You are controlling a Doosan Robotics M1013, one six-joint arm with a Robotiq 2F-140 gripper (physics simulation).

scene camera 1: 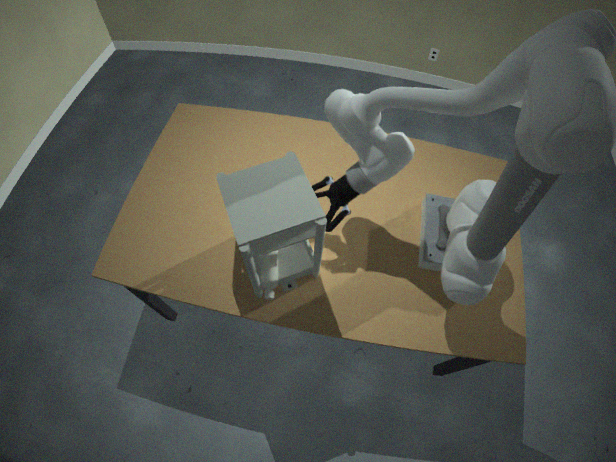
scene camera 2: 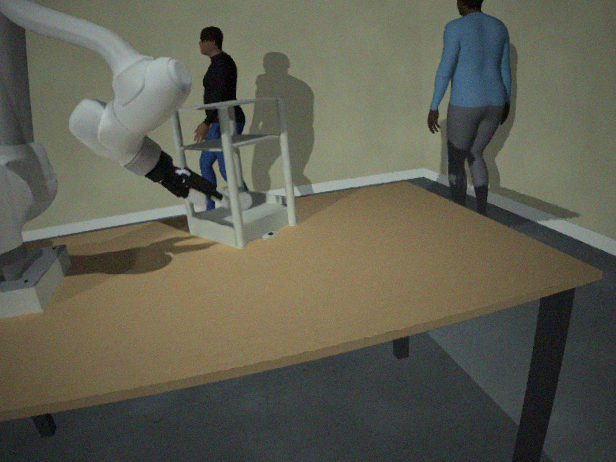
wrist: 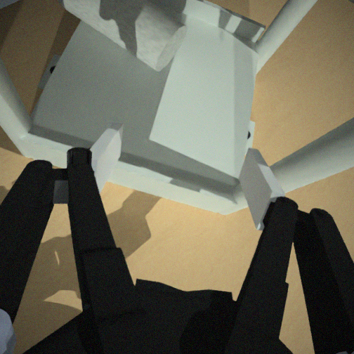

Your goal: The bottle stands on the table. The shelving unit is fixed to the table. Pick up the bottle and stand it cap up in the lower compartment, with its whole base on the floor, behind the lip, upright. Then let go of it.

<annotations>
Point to a shelving unit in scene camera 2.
234,227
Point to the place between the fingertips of my gripper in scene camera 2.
At 217,204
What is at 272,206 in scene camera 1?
A shelving unit.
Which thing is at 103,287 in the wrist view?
My gripper.
</annotations>
